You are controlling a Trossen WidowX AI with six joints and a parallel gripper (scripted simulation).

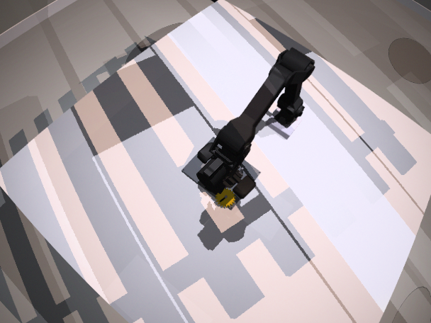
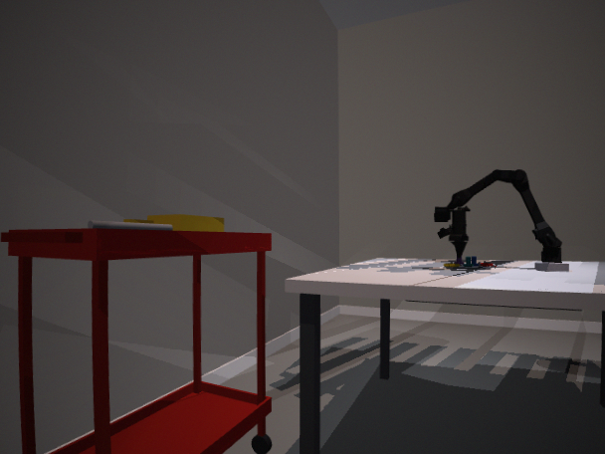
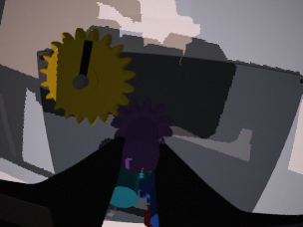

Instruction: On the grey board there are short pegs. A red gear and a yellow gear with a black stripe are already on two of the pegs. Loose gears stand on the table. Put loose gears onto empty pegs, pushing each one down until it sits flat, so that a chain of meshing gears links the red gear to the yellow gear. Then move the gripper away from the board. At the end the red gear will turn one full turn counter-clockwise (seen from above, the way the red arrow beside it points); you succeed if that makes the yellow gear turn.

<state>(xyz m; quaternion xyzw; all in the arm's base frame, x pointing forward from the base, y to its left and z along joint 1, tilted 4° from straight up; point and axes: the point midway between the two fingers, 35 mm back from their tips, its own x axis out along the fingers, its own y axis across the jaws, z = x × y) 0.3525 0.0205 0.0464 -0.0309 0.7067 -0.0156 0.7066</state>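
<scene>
Now: gripper tip 10 mm above the purple gear. The rest, counted from my gripper tip: teal gear (40 mm behind, 10 mm to the left, 20 mm below); then grey board (30 mm behind, 30 mm to the right, 40 mm below); then yellow gear (20 mm ahead, 40 mm to the left, 30 mm below).
</scene>
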